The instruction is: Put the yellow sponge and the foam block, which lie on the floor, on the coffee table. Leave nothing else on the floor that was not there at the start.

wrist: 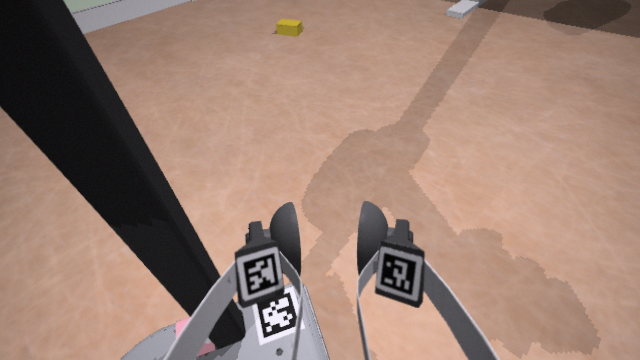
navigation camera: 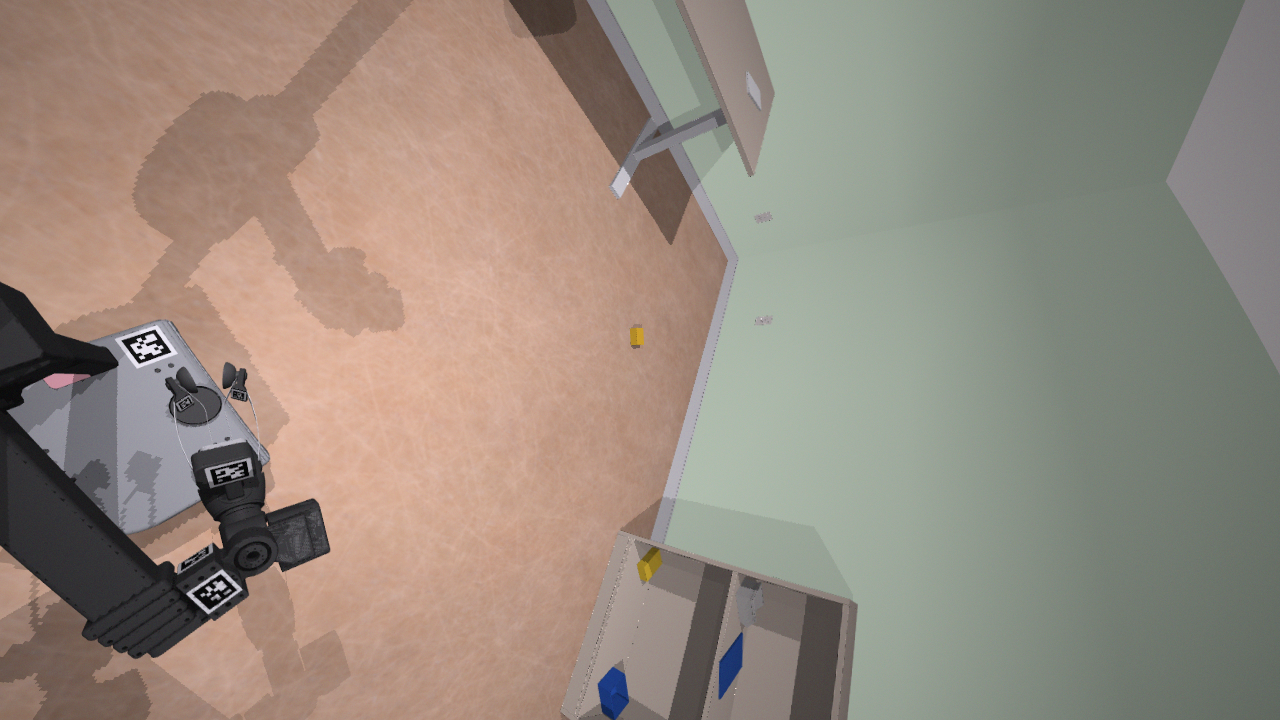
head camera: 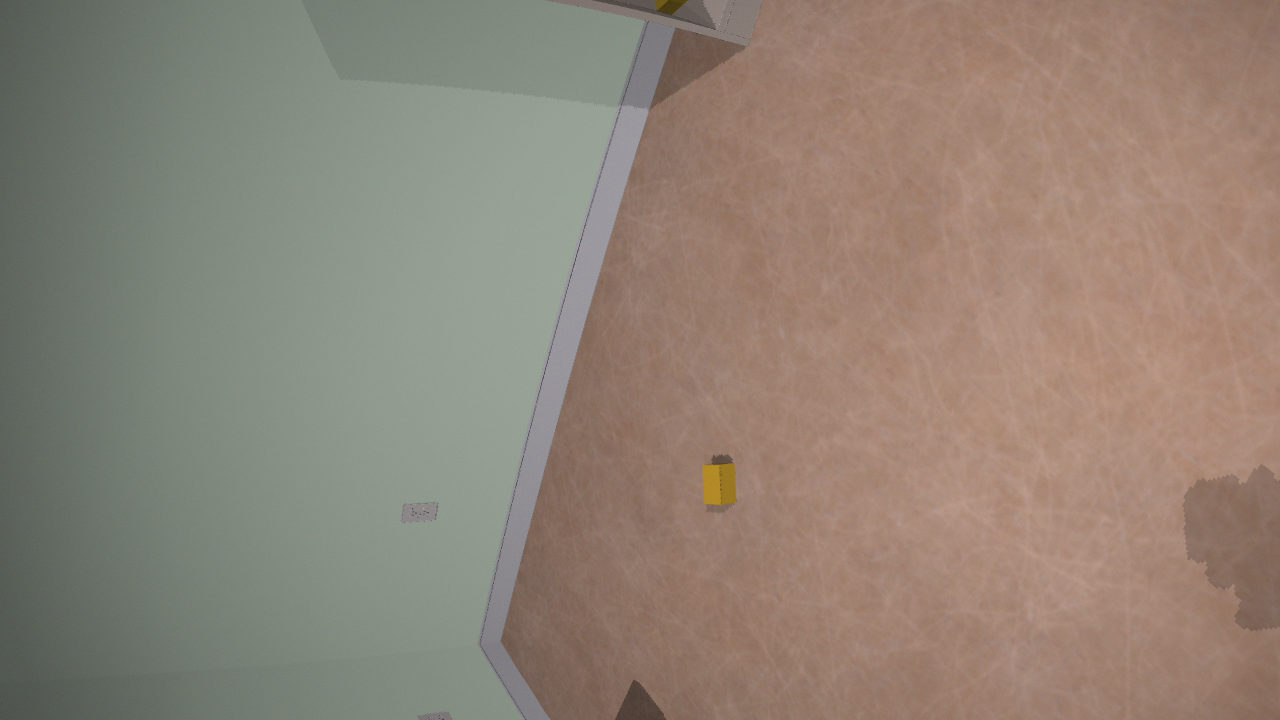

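Seen in the pictures: gripper, fingertip midpoint: (navigation camera: pixel 205 367); robot's base, origin of the base link: (navigation camera: pixel 195 402).
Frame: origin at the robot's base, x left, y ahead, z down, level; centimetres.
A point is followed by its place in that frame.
A small yellow block (head camera: pixel 718 484) @[x -53.5, y 149.4, z -4.5 cm] (navigation camera: pixel 636 336) @[x -53.4, y 149.0, z -4.1 cm] (wrist: pixel 289 28) lies on the floor (head camera: pixel 939 268) @[x -61.5, y 76.2, z 0.0 cm] (navigation camera: pixel 501 402) @[x -42.2, y 66.8, z 0.0 cm] (wrist: pixel 200 100), near the wall; I cannot tell whether it is the sponge or the foam block. My gripper (navigation camera: pixel 210 379) @[x 5.5, y 4.8, z -44.2 cm] (wrist: pixel 328 226) @[x 5.5, y 4.8, z -44.2 cm] is open and empty, above the robot's own base and well away from the block. A second, separate foam or sponge piece on the floor cannot be made out. The coffee table cannot be identified in these views.
A shelf unit (head camera: pixel 738 22) @[x -137.8, y 86.1, z -5.0 cm] (navigation camera: pixel 608 608) @[x -152.2, y 61.0, z -8.5 cm] by the wall holds a yellow item (head camera: pixel 669 4) @[x -152.3, y 95.2, z -13.3 cm] (navigation camera: pixel 649 565) @[x -153.1, y 88.3, z -14.5 cm] and blue items (navigation camera: pixel 613 692) @[x -188.6, y 41.4, z -10.2 cm] (navigation camera: pixel 731 665) @[x -163.6, y 65.8, z -65.2 cm]. A tall table (navigation camera: pixel 729 71) @[x 45.6, y 174.5, z -72.0 cm] stands by the other wall. A pink patch (navigation camera: pixel 67 380) @[x 12.1, y -11.1, z -16.1 cm] shows at the robot's base.
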